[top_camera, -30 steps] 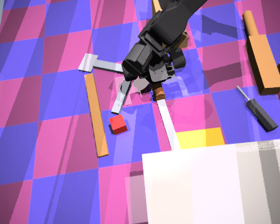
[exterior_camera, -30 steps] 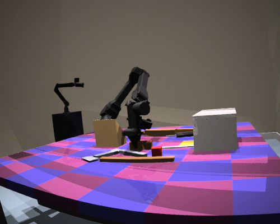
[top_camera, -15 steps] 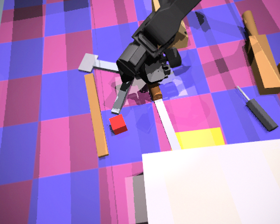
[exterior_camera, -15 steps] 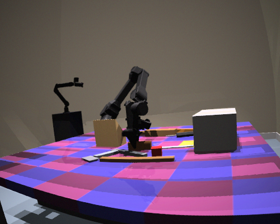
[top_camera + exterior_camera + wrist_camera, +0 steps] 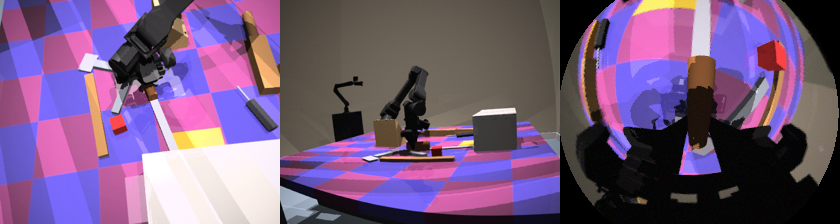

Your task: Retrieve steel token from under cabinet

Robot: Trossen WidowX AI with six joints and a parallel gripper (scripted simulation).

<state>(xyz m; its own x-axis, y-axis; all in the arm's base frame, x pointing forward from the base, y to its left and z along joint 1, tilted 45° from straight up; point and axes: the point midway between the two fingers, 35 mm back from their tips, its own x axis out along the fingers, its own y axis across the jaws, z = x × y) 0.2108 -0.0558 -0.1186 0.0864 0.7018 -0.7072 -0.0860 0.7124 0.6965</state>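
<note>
The grey paddle-ended bar is 60 mm to the right of my gripper tip and 30 mm behind it. From my gripper tip the other things lie so: grey t-shaped tool 140 mm to the right, 120 mm behind; long wooden slat 180 mm to the right, 70 mm ahead; red cube 140 mm ahead, 120 mm to the right, 10 mm above.
</note>
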